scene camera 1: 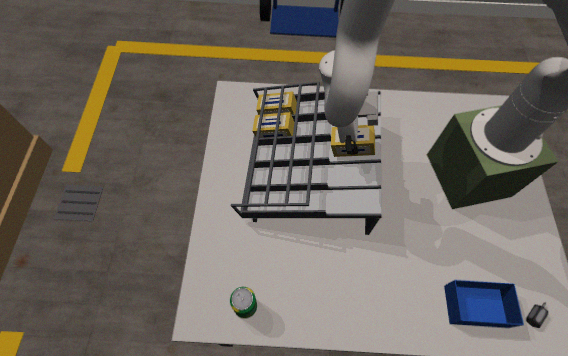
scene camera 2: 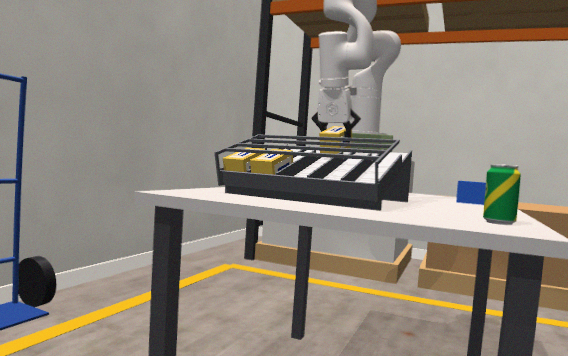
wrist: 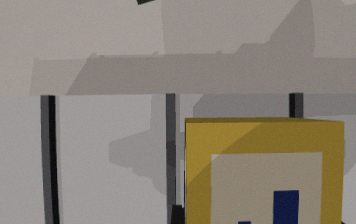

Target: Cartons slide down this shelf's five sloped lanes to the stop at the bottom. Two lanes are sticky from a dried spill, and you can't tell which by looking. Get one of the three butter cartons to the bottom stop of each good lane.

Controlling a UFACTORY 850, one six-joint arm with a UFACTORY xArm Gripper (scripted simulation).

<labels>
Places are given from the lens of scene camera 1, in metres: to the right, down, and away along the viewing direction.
blue bin [scene camera 1: 477, 301]: 0.55, 0.35, 1.08
butter carton [scene camera 1: 364, 142]: 0.23, -0.10, 1.06
The marked spots on the butter carton and the blue bin are 0.56 m apart.
</labels>
